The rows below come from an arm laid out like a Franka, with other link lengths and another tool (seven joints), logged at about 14 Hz.
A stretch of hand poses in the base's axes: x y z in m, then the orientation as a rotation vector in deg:
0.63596, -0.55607, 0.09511, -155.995, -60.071, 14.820
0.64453, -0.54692, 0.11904, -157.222, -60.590, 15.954
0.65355, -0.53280, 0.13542, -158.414, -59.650, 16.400
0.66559, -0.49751, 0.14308, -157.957, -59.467, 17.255
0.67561, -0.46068, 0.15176, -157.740, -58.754, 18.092
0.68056, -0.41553, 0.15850, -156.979, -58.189, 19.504
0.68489, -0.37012, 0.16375, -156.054, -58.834, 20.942
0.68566, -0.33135, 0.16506, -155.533, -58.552, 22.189
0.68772, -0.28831, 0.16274, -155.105, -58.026, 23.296
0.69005, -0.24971, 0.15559, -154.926, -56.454, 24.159
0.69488, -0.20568, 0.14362, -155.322, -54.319, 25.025
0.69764, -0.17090, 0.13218, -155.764, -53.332, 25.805
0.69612, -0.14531, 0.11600, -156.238, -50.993, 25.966
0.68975, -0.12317, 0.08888, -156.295, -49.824, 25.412
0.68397, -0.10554, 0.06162, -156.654, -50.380, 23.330
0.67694, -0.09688, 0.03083, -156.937, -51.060, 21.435
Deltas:
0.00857, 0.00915, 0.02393, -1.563, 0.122, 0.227
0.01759, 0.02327, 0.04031, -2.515, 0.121, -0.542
0.02963, 0.05856, 0.04797, -2.349, 0.829, -0.520
0.03965, 0.09539, 0.05665, -2.264, 1.538, -0.884
0.04460, 0.14054, 0.06339, -1.942, 2.763, -1.018
0.04893, 0.18595, 0.06864, -1.788, 3.834, -0.327
0.04970, 0.22472, 0.06995, -1.708, 4.818, -0.324
0.05176, 0.26776, 0.06763, -1.610, 5.732, -0.507
0.05409, 0.30636, 0.06048, -1.406, 6.612, -1.443
0.05892, 0.35039, 0.04851, -1.592, 7.370, -2.846
0.06168, 0.38517, 0.03707, -2.054, 7.831, -3.501
0.06016, 0.41076, 0.02089, -2.046, 8.174, -5.112
0.05379, 0.43290, -0.00623, -1.658, 8.048, -5.949
0.04801, 0.45053, -0.03349, -1.312, 6.591, -5.812
0.04098, 0.45919, -0.06428, -1.016, 5.245, -5.563

